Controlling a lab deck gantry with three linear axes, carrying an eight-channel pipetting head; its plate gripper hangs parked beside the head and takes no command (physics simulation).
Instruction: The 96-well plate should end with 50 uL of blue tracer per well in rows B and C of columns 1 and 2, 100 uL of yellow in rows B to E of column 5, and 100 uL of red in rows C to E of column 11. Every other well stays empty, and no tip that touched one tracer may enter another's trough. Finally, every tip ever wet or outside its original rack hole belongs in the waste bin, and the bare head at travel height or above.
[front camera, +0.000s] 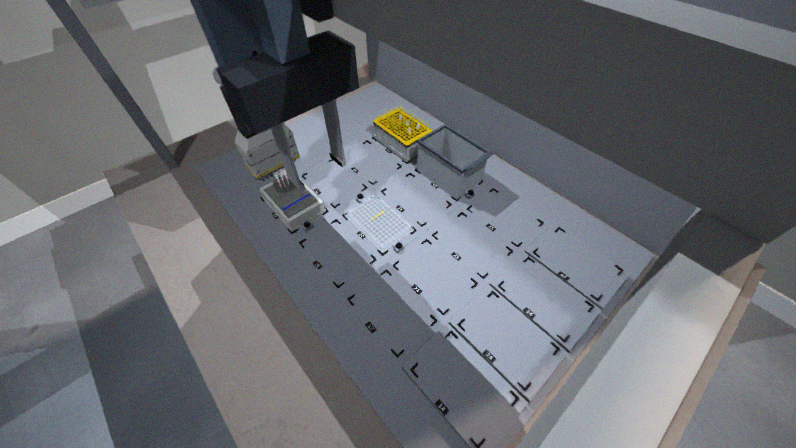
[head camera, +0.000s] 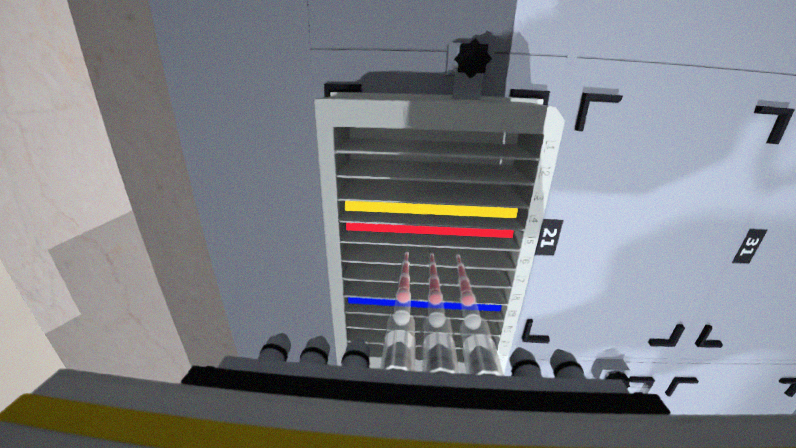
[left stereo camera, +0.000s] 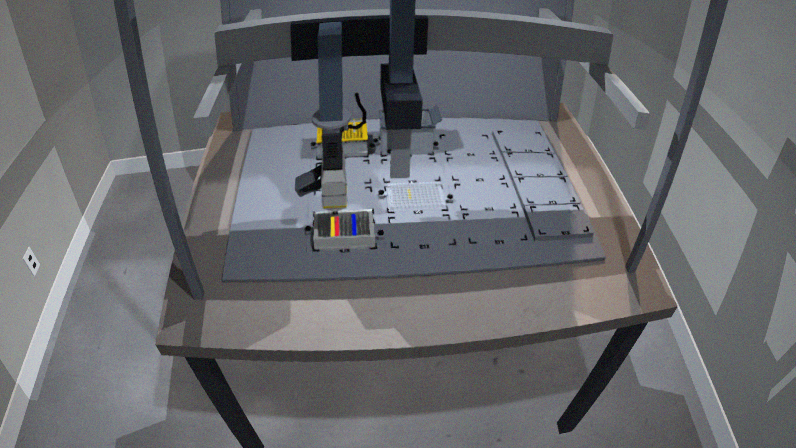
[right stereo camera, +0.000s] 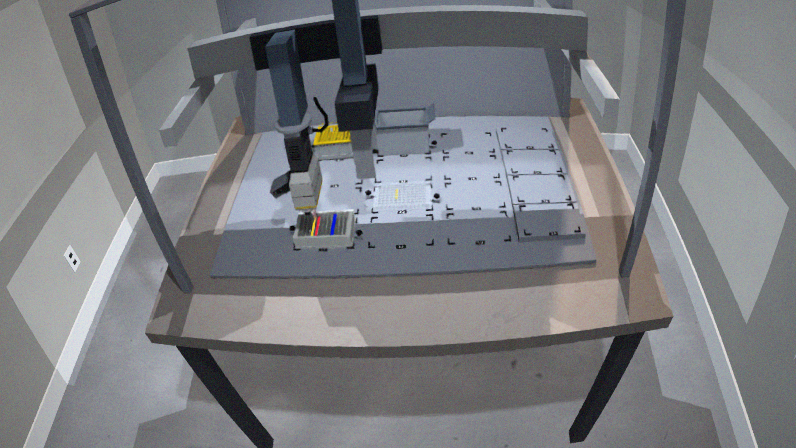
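The pipetting head (front camera: 267, 149) (left stereo camera: 334, 186) (right stereo camera: 304, 189) carries three tips (front camera: 282, 179) (head camera: 434, 281) with red liquid inside, above the trough block (front camera: 316, 208) (head camera: 328, 222) (left stereo camera: 345, 242) (right stereo camera: 323, 242). Yellow (head camera: 431, 209), red (head camera: 428, 230) and blue (head camera: 367, 302) strips show in its troughs. The 96-well plate (front camera: 392, 230) (left stereo camera: 428, 197) (right stereo camera: 417, 195) has a short yellow line (front camera: 377, 215) (left stereo camera: 409, 194) (right stereo camera: 396, 194) of wells. The parked plate gripper (front camera: 315, 171) is open, its fingers apart with nothing between them. The tip rack (front camera: 398, 126) (left stereo camera: 357, 133) (right stereo camera: 332, 135) holds tips; the waste bin (front camera: 445, 173) (left stereo camera: 422, 143) (right stereo camera: 402, 140) stands beside it.
Dark clamp knobs (front camera: 398, 246) (head camera: 472, 57) (left stereo camera: 449, 197) (right stereo camera: 436, 195) stand beside the plate and trough block. Raised panels (left stereo camera: 559, 221) (right stereo camera: 548, 219) lie at the deck's right. Upright posts (left stereo camera: 161, 161) (right stereo camera: 130, 155) stand at the table's front corners.
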